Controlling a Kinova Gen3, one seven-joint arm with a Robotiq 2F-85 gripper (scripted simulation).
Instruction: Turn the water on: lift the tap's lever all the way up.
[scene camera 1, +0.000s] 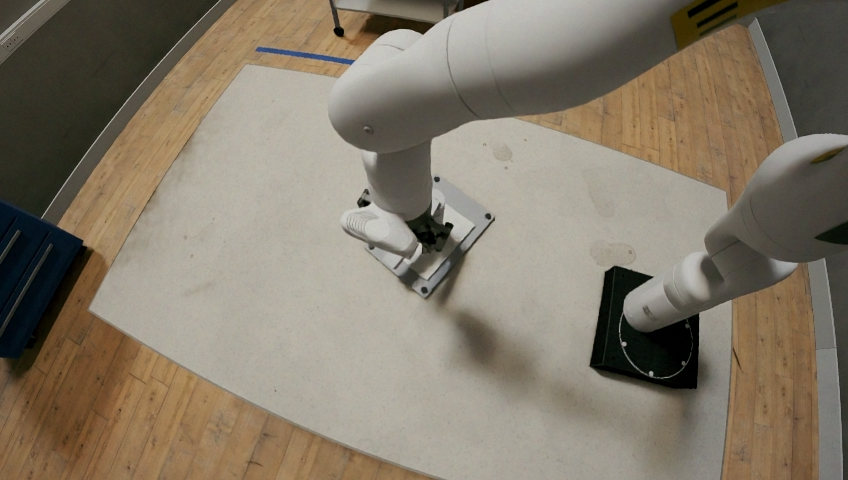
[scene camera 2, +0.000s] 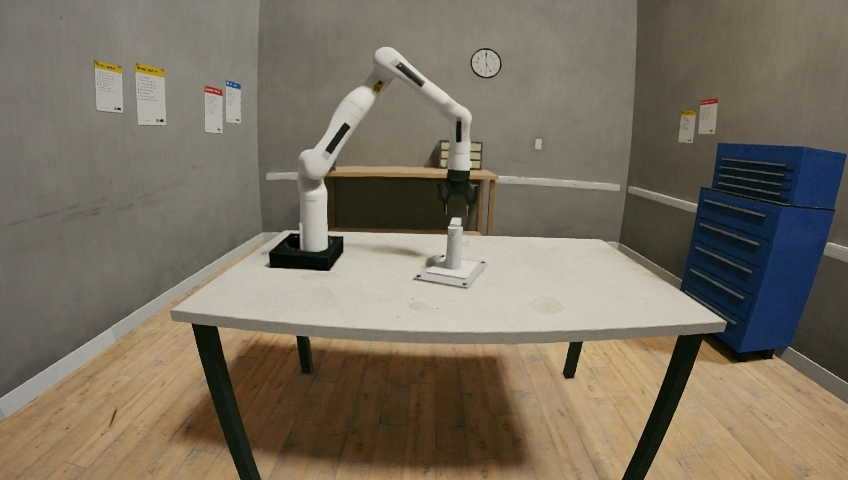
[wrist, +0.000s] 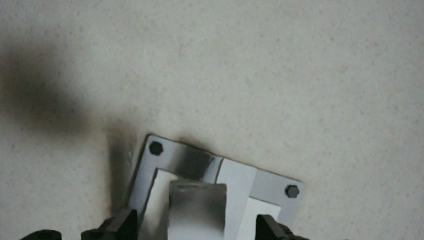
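Observation:
The gripper (scene camera 1: 407, 241) (scene camera 2: 456, 214) is visible in the scene, and so is a tap (scene camera 1: 425, 265) (scene camera 2: 452, 266).

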